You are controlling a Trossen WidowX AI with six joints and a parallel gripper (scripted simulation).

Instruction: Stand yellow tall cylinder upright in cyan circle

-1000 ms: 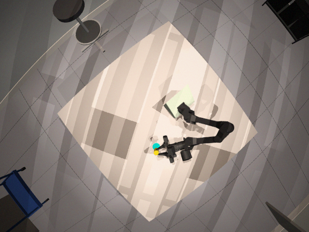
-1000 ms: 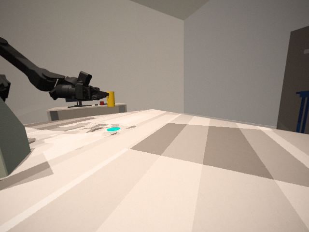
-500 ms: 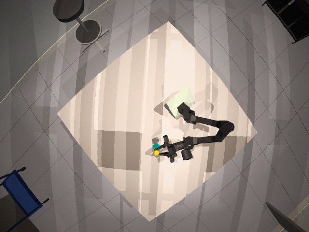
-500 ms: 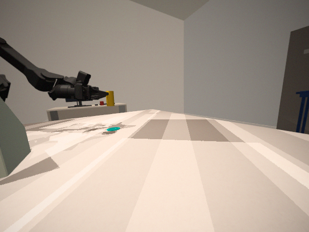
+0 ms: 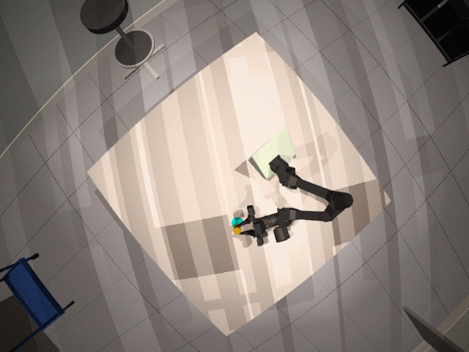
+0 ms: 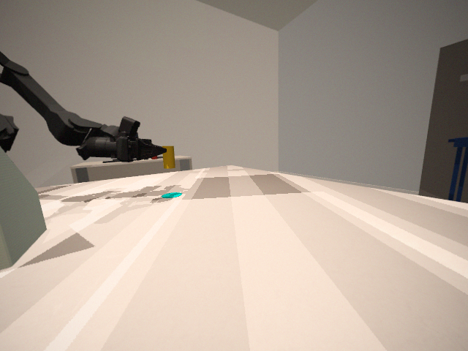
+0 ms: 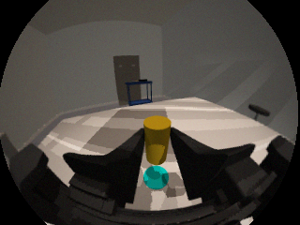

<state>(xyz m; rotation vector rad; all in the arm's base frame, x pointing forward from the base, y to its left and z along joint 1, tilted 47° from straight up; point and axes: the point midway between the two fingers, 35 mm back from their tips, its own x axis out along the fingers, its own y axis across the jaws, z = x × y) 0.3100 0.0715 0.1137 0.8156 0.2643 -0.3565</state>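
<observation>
My gripper tip is now 140 mm above the cyan circle. Round my gripper tip: yellow tall cylinder: 20 mm below.
</observation>
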